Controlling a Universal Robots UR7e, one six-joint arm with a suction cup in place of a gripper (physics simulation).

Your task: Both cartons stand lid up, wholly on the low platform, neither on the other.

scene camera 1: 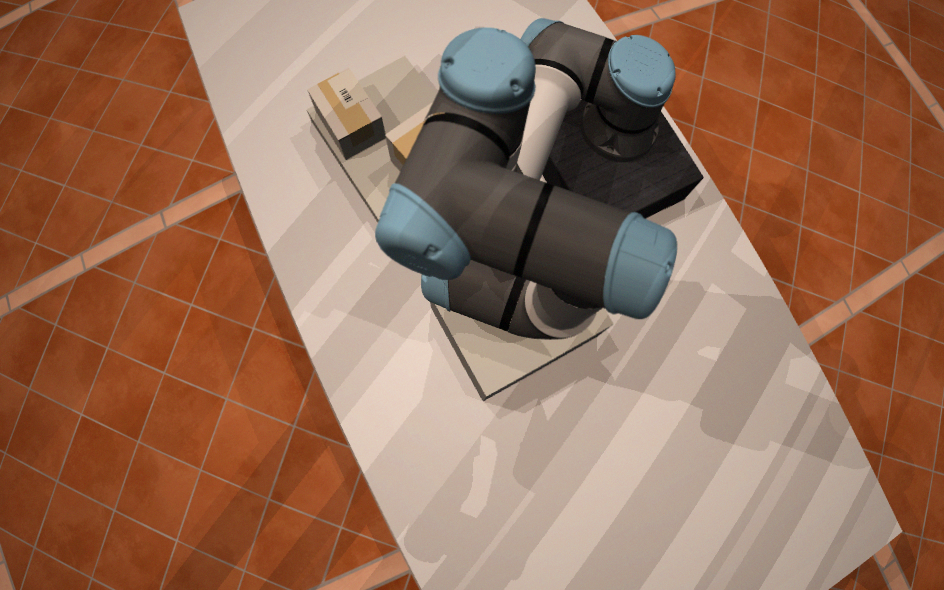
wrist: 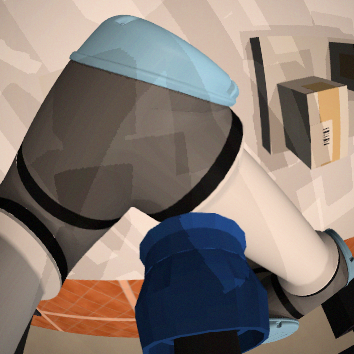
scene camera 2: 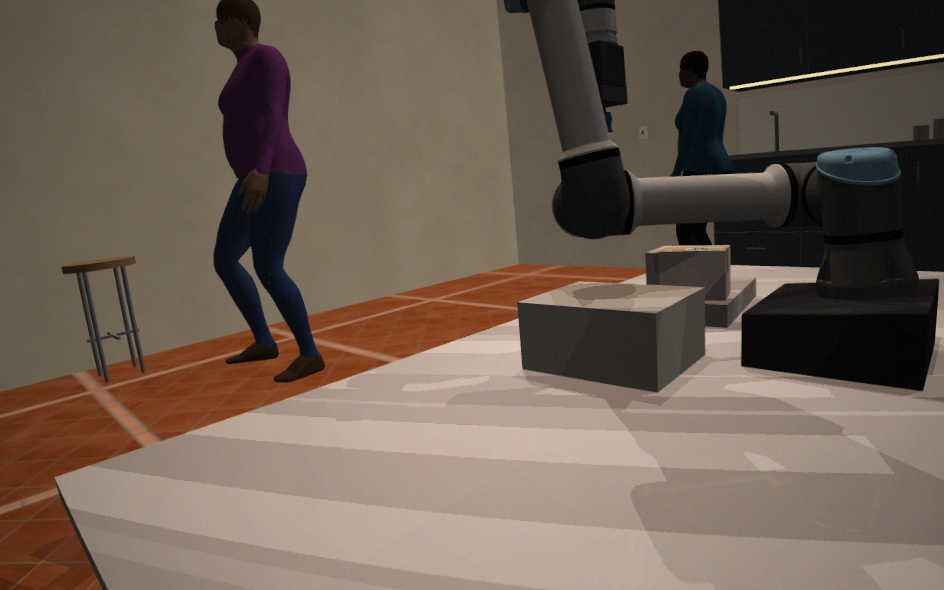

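One carton stands upright on the low platform, its taped and barcoded lid facing up. The second carton stands beside it on the same platform, apart from the first. My suction cup is dark blue, hangs high above the table, touches nothing and carries nothing. The arm hides it in the first scene view.
A taller grey block sits mid-table, under the folded arm. The robot's black base stands at the table's far side. A person in purple walks on the tiled floor; another person stands further back.
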